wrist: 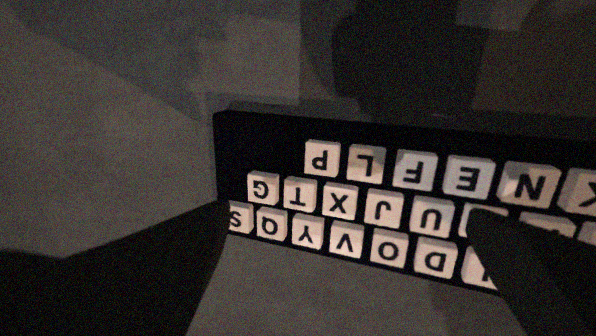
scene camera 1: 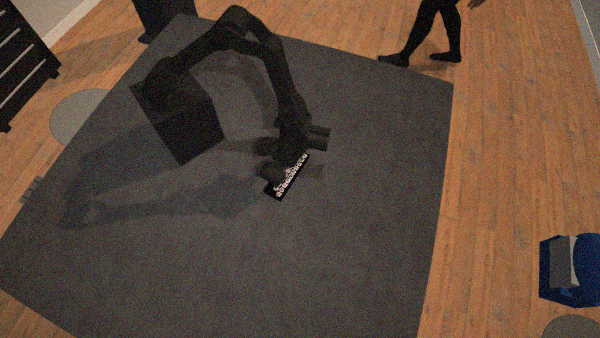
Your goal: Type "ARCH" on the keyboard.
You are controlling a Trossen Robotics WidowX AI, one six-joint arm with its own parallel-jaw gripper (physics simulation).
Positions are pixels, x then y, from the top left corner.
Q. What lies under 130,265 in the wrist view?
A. The gripper.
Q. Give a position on a black keyboard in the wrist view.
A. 244,141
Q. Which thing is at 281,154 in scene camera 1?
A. The gripper.
